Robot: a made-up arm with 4 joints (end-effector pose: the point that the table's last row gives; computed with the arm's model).
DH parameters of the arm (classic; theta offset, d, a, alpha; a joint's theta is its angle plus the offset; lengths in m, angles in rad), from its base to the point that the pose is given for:
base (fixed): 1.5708 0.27 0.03 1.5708
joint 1: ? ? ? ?
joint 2: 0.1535 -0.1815 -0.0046 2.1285
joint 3: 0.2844 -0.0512 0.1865 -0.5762
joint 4: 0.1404 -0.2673 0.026 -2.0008
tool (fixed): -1.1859 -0.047 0 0
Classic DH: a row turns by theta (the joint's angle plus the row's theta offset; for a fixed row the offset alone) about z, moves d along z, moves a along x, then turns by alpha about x.
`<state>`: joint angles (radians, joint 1 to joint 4).
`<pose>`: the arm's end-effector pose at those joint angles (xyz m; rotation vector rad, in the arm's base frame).
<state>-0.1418 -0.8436 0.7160 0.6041</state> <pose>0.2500 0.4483 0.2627 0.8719 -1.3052 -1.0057</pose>
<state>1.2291 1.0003 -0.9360 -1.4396</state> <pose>0.0651 0.2082 0.0397 -0.9171 -1.8119 0.4908</pose>
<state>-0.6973 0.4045 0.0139 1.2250</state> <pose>-0.1386 0.1416 0.0729 0.8985 -0.1974 0.3239</pose>
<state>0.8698 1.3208 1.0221 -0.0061</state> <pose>-0.0140 -0.0112 0.3540 1.9253 -0.1410 0.8040</pose>
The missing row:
joint 1: 0 0.21 0.13 -1.5708
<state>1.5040 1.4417 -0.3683 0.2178</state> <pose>0.0104 0.2233 0.0815 1.4967 -1.7045 1.4380</pose>
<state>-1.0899 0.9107 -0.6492 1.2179</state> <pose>-0.0999 -0.1887 0.2427 0.2202 0.6807 0.9401</pose>
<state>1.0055 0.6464 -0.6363 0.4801</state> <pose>-0.1345 0.2354 0.1481 1.3031 -0.9688 1.0329</pose>
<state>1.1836 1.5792 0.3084 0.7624</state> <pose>-0.0224 0.0154 0.1472 2.4053 -0.3467 1.4824</pose>
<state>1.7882 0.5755 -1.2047 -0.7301</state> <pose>-0.0144 0.3227 0.2163 0.0218 -1.6583 0.3829</pose>
